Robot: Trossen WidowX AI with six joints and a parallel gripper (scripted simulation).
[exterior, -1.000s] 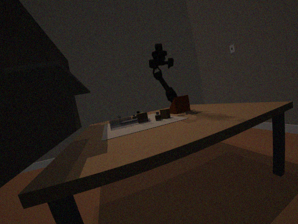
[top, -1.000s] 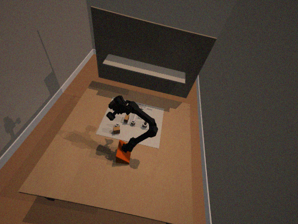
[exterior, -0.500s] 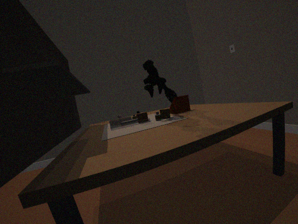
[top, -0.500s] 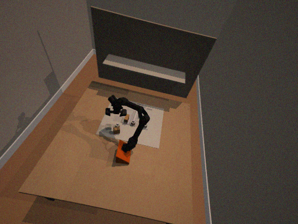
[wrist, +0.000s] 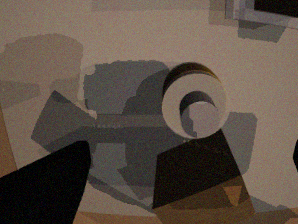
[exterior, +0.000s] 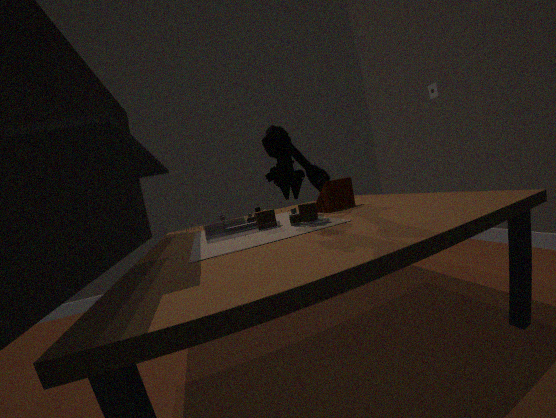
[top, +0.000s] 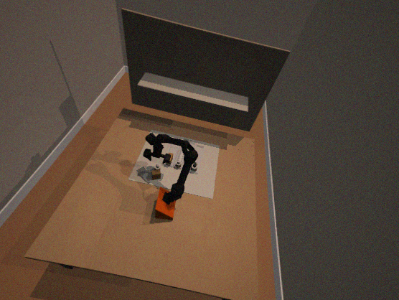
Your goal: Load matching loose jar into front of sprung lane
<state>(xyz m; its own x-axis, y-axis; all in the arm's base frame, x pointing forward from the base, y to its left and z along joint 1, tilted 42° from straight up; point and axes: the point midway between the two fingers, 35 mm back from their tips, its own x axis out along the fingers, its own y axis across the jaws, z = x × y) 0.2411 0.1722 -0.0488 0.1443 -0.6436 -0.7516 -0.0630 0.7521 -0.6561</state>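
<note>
Now: the white mat 140 mm to the right of my gripper tip, 140 mm ahead of it and 100 mm below it. Also, from my gripper tip: wall panel (700 mm ahead, 300 mm above, 100 mm to the right); lane (240 mm ahead, 170 mm to the right, 80 mm below); pusher plate (190 mm ahead, 180 mm to the right, 50 mm below).
</note>
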